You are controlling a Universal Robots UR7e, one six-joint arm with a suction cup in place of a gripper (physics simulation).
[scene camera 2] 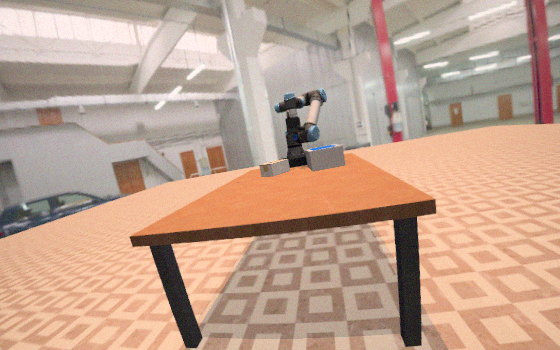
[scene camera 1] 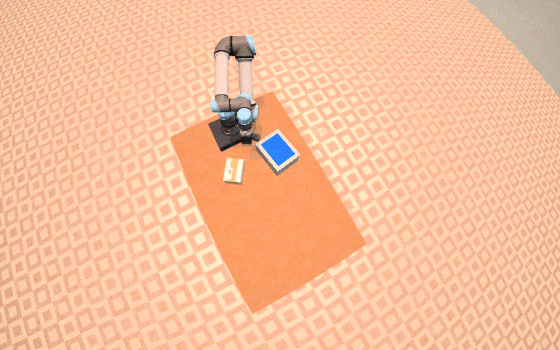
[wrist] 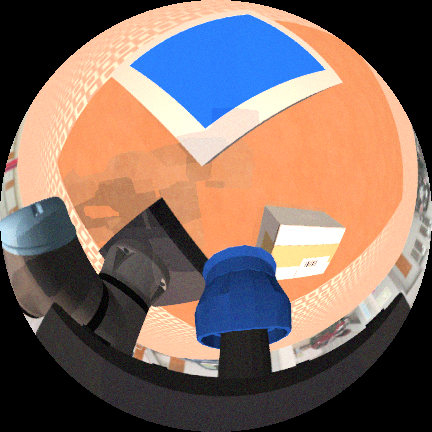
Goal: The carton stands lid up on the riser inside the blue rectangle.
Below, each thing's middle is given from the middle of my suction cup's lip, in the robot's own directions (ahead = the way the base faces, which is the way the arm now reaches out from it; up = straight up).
The riser (scene camera 1: 275,149) lies 160 mm to the left of my suction cup, 150 mm below it and 130 mm ahead of it. The rest, counted from my suction cup: carton (wrist: 302,242) 170 mm to the right, 170 mm below, 60 mm ahead.
